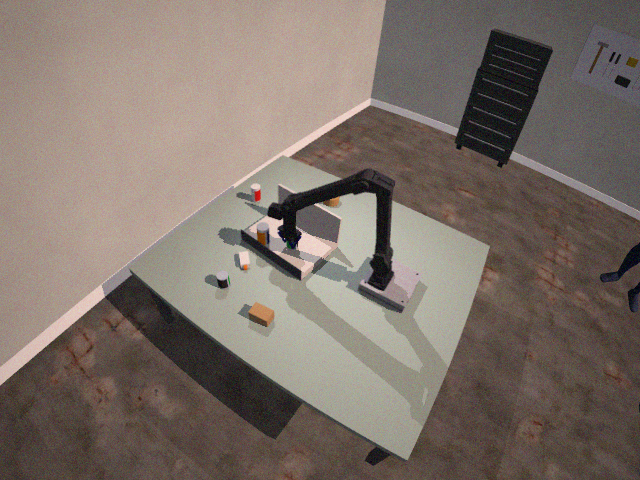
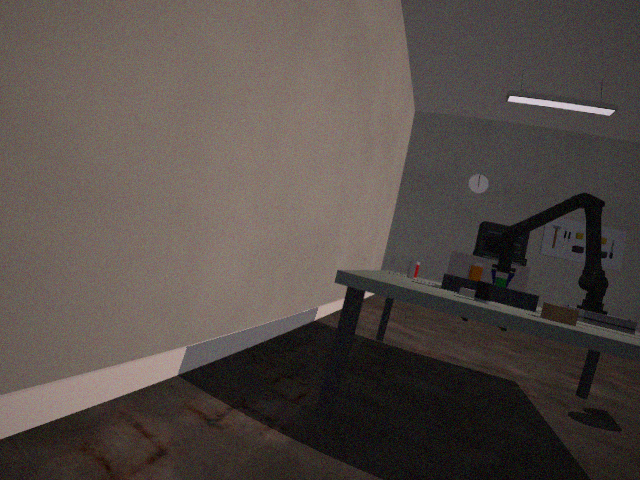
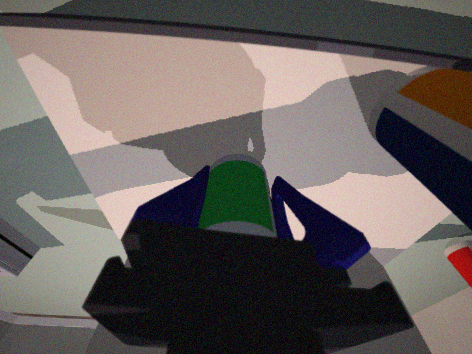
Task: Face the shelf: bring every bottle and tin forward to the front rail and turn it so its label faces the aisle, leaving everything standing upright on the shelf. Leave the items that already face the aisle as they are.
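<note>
The shelf has a dark front rail. A small green-labelled tin is between the fingers, behind the rail with shelf floor between them. Its green label shows from the aisle side; its base is hidden, so I cannot tell if it touches the shelf. My gripper points down and is shut on this tin. A taller bottle stands upright close behind the rail, its orange label facing the aisle and a navy patch on another side.
The back panel rises behind the tin. On the table outside the shelf are a red-marked can, a black-marked can, a white box and a brown block. An orange object is behind the panel.
</note>
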